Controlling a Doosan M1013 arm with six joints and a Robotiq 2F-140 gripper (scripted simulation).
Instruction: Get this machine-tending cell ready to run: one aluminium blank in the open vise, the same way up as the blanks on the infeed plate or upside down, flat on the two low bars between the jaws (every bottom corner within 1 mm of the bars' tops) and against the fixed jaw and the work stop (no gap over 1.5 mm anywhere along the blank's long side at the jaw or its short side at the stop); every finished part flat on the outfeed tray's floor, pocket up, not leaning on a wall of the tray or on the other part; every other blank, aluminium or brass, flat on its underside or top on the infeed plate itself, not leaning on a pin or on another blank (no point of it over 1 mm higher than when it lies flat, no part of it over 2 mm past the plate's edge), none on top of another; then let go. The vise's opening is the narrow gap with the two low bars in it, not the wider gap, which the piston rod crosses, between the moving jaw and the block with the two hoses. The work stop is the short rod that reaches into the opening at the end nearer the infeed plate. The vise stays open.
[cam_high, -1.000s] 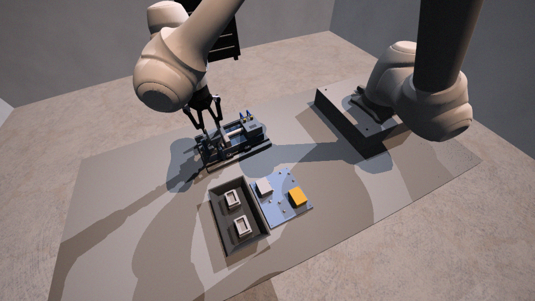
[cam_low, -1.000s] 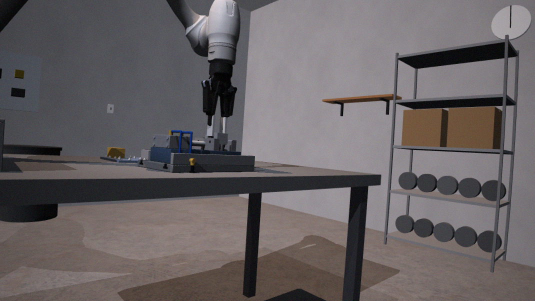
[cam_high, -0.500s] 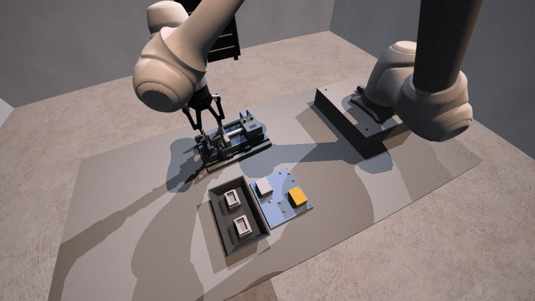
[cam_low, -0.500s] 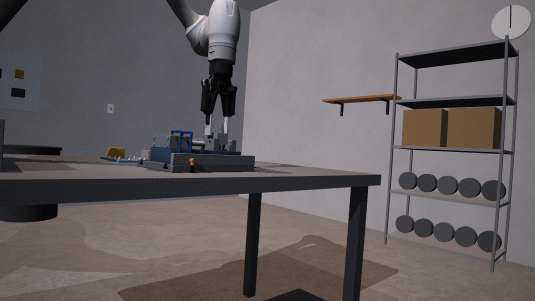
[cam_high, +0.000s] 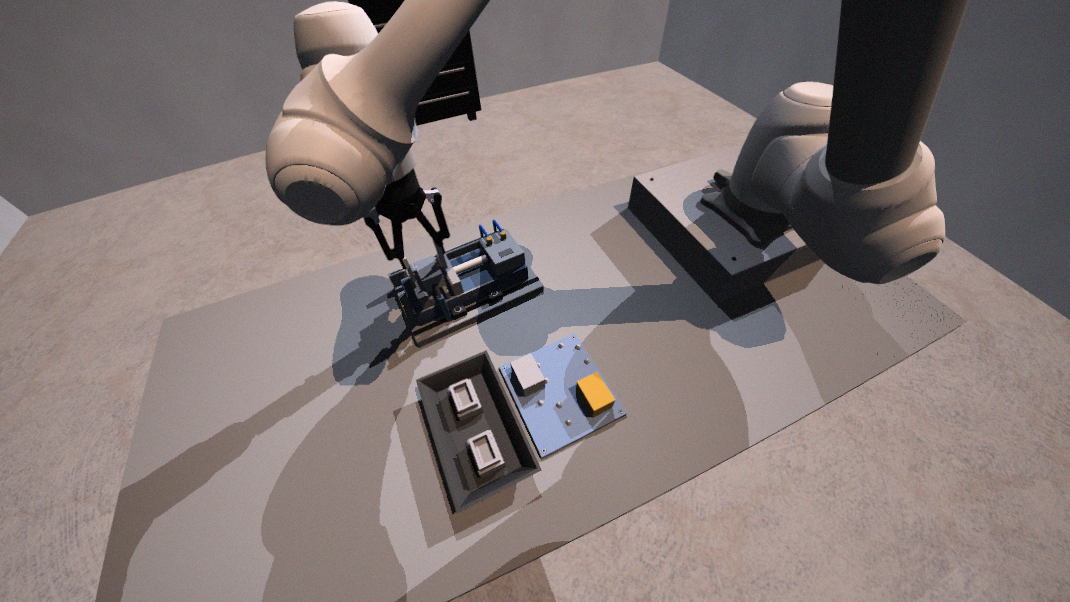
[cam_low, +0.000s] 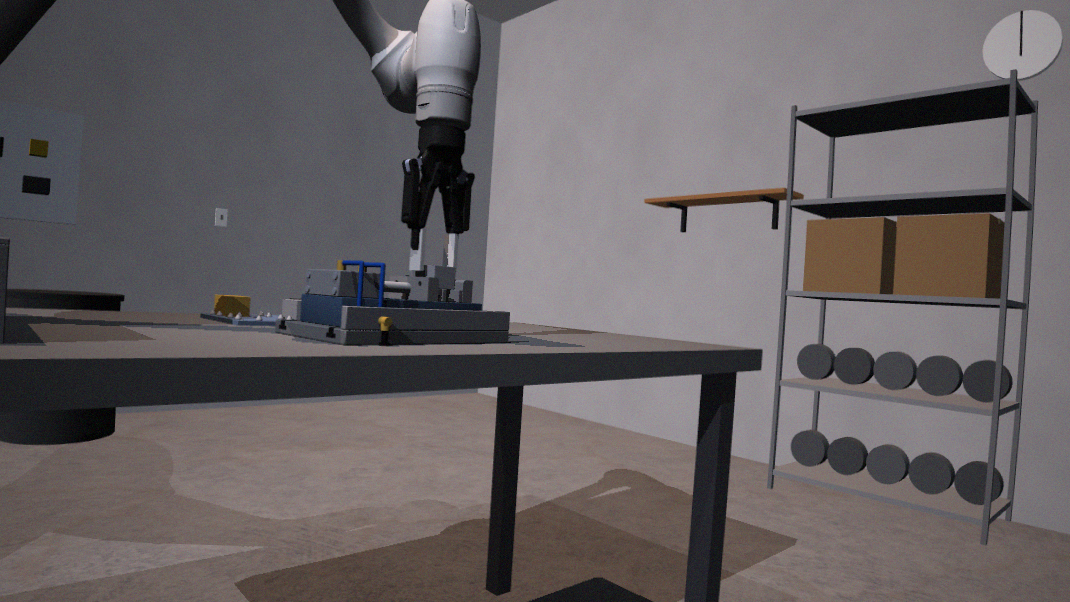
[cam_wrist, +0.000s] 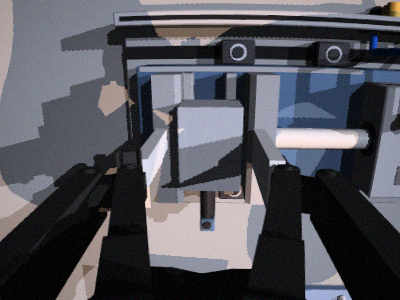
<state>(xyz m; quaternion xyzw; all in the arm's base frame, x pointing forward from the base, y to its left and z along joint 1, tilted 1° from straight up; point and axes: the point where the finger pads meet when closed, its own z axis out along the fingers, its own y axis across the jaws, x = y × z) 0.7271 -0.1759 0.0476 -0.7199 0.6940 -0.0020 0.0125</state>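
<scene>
The work stop is 50 mm to the left of my hand and 50 mm below it. Also, from my hand: vise hose block (160 mm behind, 60 mm below, 10 mm to the right); piston rod (90 mm behind, 60 mm below); vise (100 mm below, 70 mm behind).
</scene>
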